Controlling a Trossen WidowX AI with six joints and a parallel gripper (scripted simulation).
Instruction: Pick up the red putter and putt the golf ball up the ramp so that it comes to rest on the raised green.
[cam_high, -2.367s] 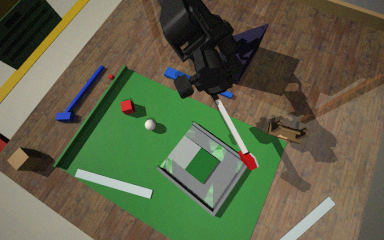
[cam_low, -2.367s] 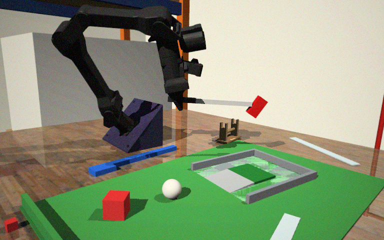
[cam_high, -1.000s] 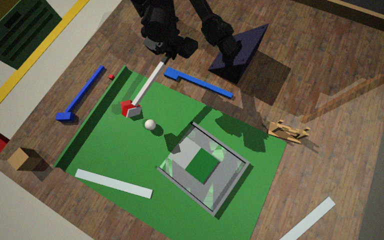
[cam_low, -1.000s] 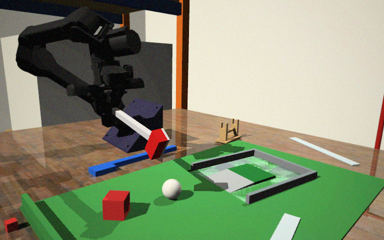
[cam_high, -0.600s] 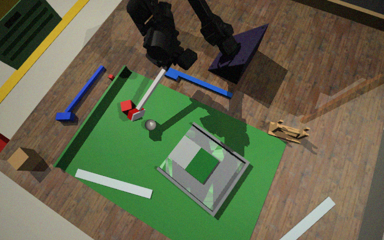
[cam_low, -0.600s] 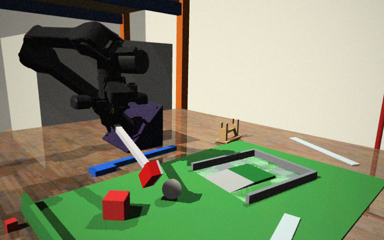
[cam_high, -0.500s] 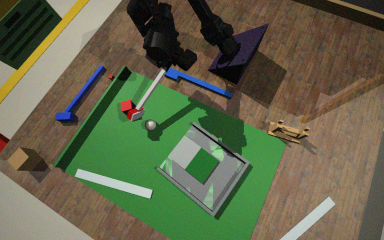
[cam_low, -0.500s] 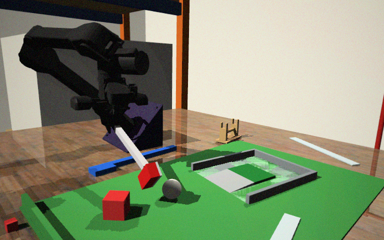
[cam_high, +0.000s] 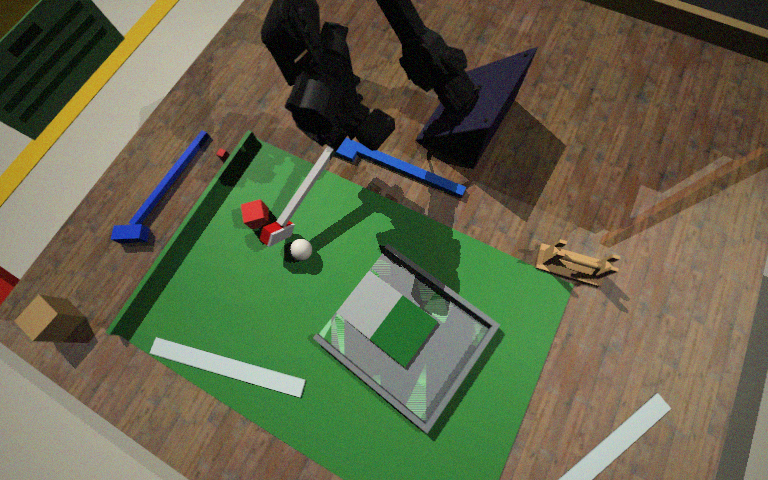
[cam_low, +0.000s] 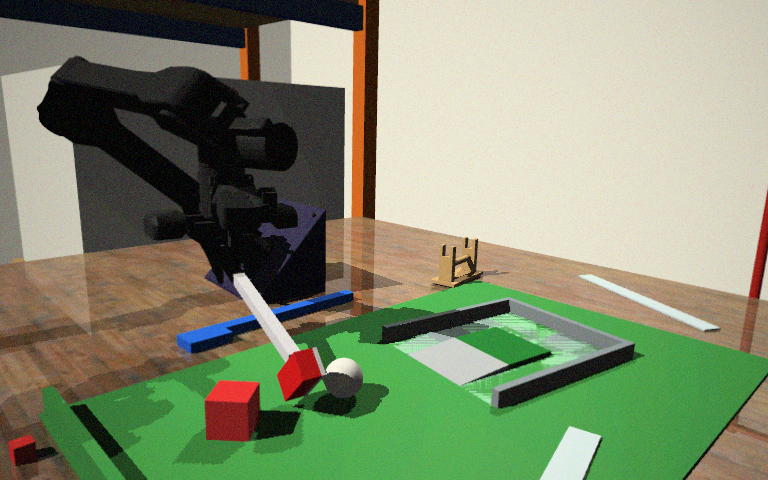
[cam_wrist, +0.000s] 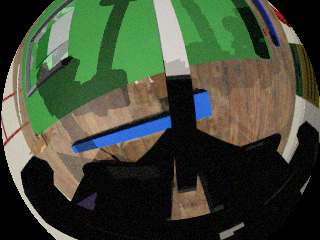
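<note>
My gripper tip is now 120 mm short of the putter, 10 mm to the left of it and 10 mm above it. Also, from my gripper tip: small red cube (150 mm ahead, 250 mm to the right, 70 mm below); then mat (280 mm ahead, 160 mm to the left, 80 mm below); then white golf ball (230 mm ahead, 30 mm to the left, 60 mm below).
</note>
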